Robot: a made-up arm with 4 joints. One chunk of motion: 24 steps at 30 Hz.
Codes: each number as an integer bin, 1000 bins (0 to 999) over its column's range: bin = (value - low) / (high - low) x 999, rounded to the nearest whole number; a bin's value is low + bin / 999 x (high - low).
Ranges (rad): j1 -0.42..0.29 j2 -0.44..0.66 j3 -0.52..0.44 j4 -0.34..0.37
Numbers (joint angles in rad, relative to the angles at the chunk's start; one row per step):
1: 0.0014 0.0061 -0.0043 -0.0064
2: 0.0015 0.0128 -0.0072 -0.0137
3: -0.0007 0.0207 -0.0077 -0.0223
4: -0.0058 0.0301 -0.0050 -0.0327
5: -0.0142 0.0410 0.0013 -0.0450
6: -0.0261 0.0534 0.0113 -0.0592
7: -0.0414 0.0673 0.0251 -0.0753
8: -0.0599 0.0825 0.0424 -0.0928
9: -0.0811 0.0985 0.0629 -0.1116
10: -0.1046 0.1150 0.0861 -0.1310
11: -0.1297 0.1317 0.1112 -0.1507
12: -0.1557 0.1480 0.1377 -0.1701
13: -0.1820 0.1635 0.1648 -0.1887
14: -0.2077 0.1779 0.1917 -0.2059
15: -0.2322 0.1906 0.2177 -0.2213
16: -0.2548 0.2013 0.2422 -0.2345
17: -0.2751 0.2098 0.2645 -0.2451
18: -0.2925 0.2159 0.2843 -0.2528
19: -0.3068 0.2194 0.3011 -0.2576
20: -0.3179 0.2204 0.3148 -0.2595
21: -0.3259 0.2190 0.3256 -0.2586
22: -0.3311 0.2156 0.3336 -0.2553
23: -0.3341 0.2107 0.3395 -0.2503
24: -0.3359 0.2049 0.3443 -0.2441
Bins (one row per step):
1: 593 405 537 469
2: 593 411 534 459
3: 590 418 533 447
4: 583 427 536 432
5: 571 437 542 415
6: 554 448 553 395
7: 533 461 567 372
8: 507 475 585 348
9: 477 489 607 321
10: 444 504 631 294
11: 408 519 657 266
12: 372 534 684 239
13: 335 548 713 213
14: 299 561 741 189
15: 264 573 768 167
16: 232 582 793 148
17: 204 590 816 134
18: 179 596 837 123
19: 159 599 854 116
20: 144 600 869 113
21: 132 598 880 115
22: 125 595 888 119
23: 121 591 894 126
24: 118 586 899 135

